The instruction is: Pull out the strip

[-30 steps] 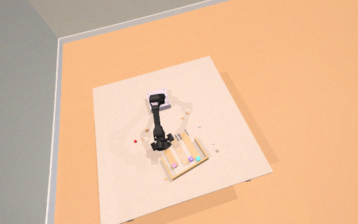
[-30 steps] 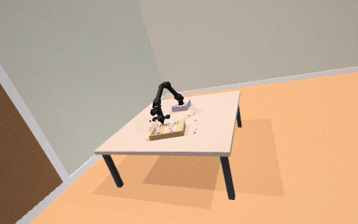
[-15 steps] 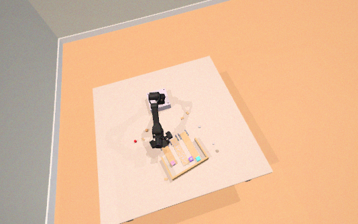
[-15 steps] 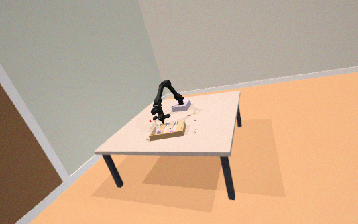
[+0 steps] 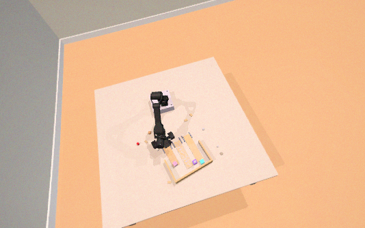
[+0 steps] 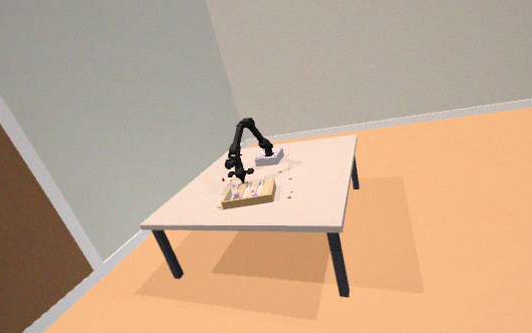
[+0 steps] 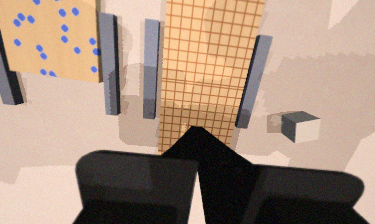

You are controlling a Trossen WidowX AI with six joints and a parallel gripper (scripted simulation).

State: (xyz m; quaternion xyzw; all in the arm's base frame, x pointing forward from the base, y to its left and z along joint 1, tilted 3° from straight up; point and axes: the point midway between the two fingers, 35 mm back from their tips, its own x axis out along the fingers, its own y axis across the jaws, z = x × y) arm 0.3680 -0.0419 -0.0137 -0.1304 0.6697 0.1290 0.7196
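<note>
My gripper tip is now 90 mm short of the gridded strip and 30 mm to the right of it. Round my gripper tip: red bit 220 mm to the right, 40 mm behind, 10 mm above.
</note>
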